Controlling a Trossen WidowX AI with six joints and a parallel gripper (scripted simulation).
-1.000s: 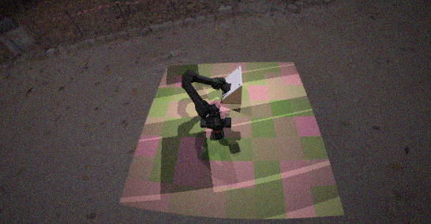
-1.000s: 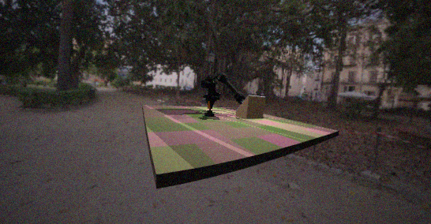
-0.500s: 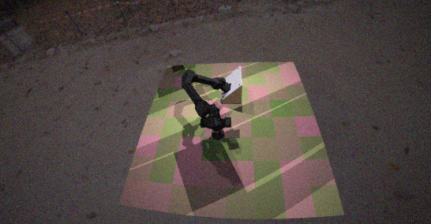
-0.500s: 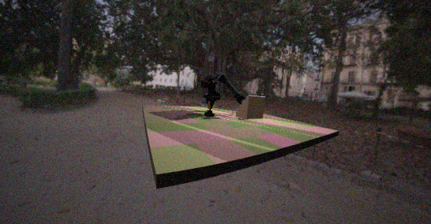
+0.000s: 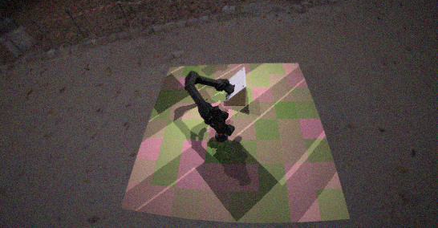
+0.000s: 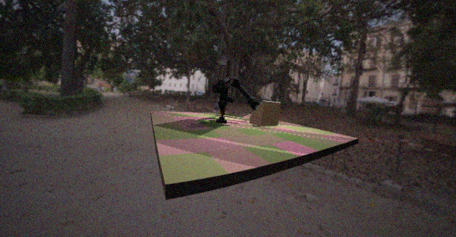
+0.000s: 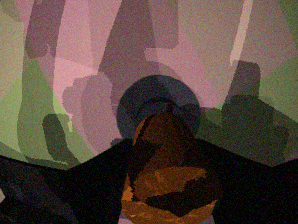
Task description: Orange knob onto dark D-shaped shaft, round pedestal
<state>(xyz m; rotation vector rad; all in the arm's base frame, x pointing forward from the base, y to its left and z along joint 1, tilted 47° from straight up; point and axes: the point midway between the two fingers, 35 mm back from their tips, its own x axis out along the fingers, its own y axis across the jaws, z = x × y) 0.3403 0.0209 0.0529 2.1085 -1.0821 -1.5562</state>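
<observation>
The orange knob lies 2 cm above my gripper tip. The rest, counted from my gripper tip: round dark pedestal: 4 cm below.
</observation>
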